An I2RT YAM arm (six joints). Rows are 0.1 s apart.
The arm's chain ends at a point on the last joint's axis. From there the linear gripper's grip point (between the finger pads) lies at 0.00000 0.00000 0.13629 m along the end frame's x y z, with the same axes.
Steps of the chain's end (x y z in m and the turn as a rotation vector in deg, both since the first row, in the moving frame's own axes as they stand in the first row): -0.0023, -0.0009, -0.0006, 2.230, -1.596, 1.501; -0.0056, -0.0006, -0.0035, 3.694, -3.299, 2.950; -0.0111, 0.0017, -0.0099, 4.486, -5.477, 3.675; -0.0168, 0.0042, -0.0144, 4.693, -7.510, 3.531; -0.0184, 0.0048, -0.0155, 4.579, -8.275, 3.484; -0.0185, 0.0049, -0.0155, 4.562, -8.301, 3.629; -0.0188, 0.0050, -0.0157, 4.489, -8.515, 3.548; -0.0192, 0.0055, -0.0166, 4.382, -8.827, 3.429
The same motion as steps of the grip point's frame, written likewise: -0.0060, -0.0063, -0.0008, 2.230, -1.596, 1.501; -0.0132, -0.0096, -0.0040, 3.694, -3.299, 2.950; -0.0237, -0.0094, -0.0109, 4.486, -5.477, 3.675; -0.0342, -0.0075, -0.0160, 4.693, -7.510, 3.531; -0.0377, -0.0066, -0.0174, 4.579, -8.275, 3.484; -0.0378, -0.0065, -0.0174, 4.562, -8.301, 3.629; -0.0386, -0.0062, -0.0176, 4.489, -8.515, 3.548; -0.0398, -0.0055, -0.0186, 4.382, -8.827, 3.429
